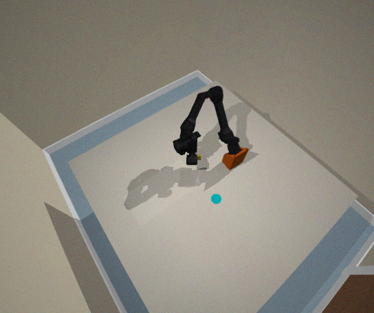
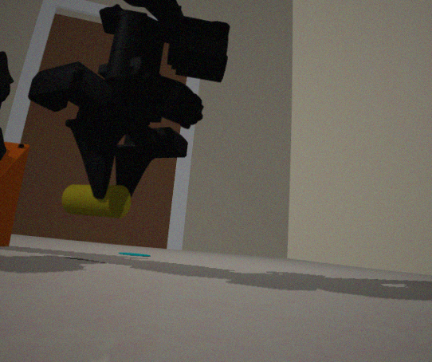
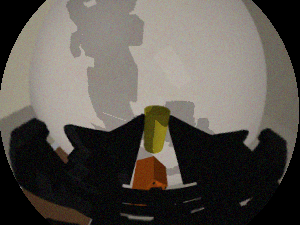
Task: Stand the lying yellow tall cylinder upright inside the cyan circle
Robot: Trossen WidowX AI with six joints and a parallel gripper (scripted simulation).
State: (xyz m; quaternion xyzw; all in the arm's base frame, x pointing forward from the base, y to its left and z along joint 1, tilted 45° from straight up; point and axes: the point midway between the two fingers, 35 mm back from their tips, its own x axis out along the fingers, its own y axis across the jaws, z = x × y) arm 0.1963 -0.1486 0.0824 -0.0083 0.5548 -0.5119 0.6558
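My gripper tip is now 270 mm to the right of the cyan circle, 70 mm above it and 50 mm short of it. Also, from my gripper tip: yellow cylinder (20 mm behind, 10 mm to the left).
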